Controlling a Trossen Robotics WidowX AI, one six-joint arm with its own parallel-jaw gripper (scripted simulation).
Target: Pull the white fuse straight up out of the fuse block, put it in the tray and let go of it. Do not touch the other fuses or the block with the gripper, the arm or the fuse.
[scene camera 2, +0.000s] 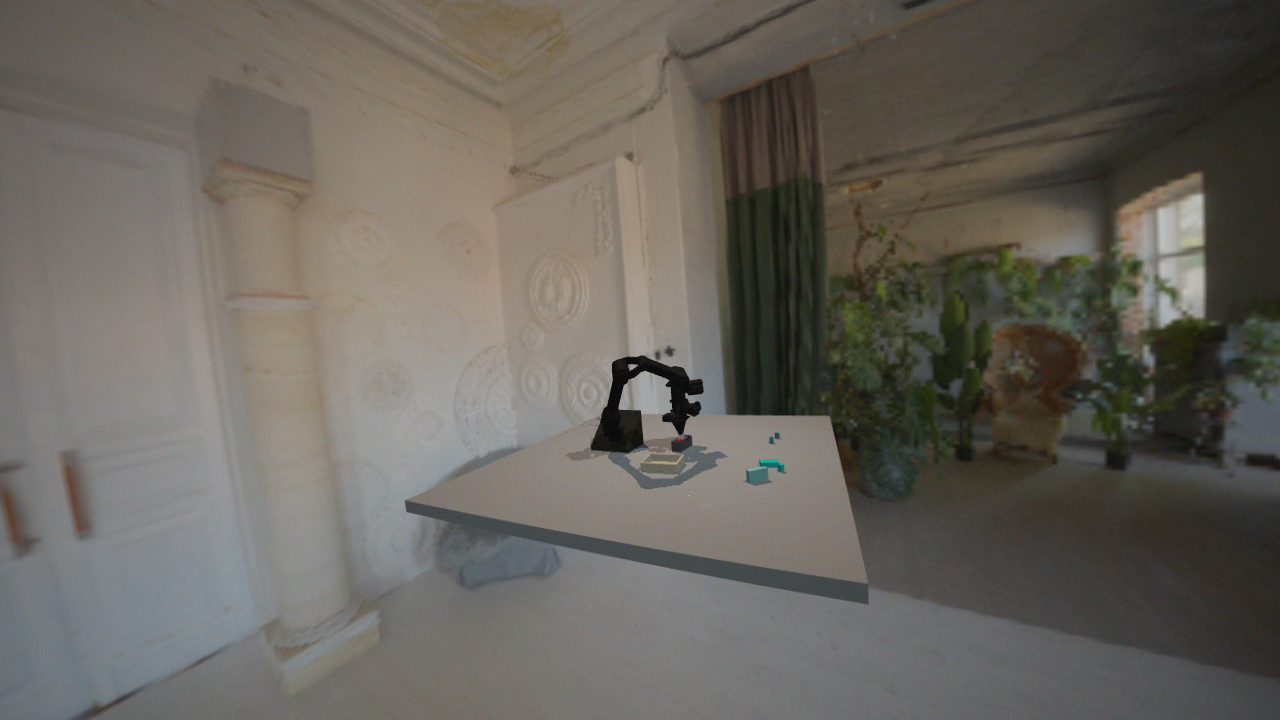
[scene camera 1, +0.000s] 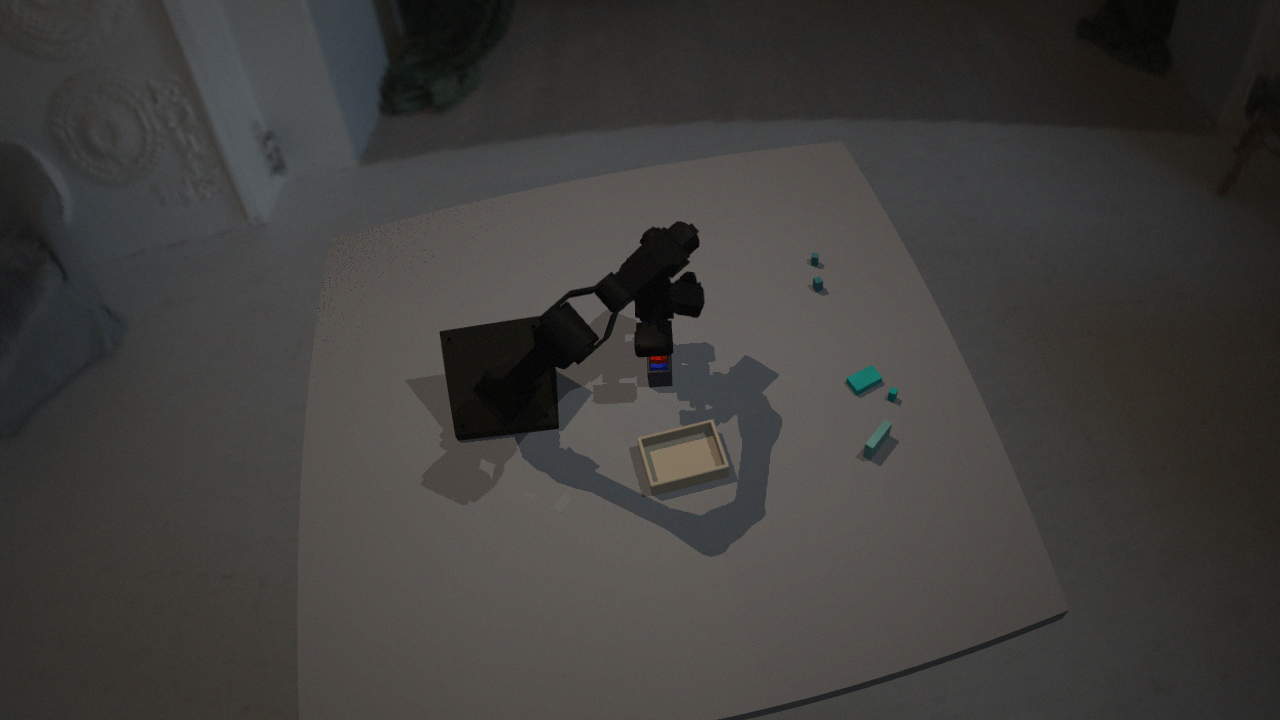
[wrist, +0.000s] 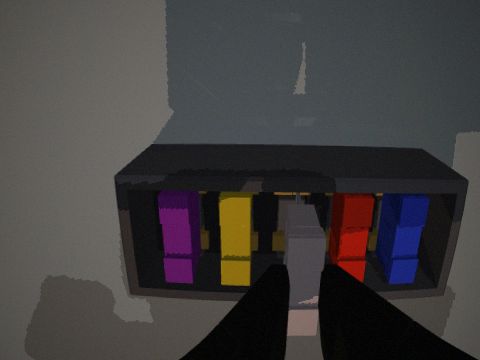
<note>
The gripper holds a white fuse. Further things: a red fuse, a yellow fuse, a beige tray and a blue fuse.
The gripper also shows in scene camera 2 and in the wrist view.
</note>
